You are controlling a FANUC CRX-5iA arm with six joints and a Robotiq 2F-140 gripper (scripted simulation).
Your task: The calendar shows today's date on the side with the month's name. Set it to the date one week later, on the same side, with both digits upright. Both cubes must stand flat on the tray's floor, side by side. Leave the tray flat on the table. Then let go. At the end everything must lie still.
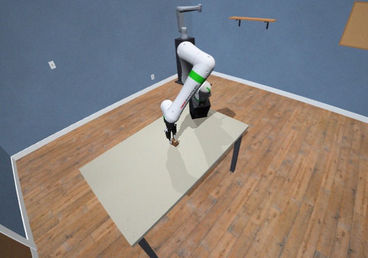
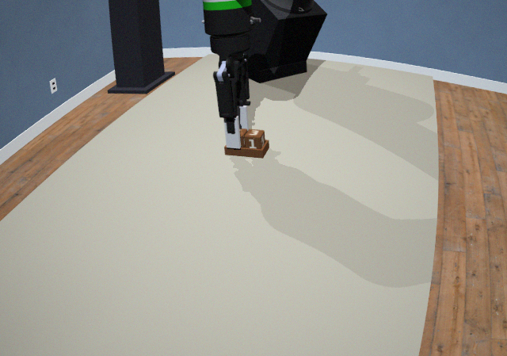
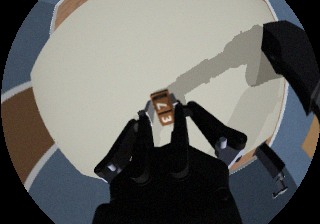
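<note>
My gripper is now 2 cm to the right of the brown wooden tray and 4 cm above it.
</note>
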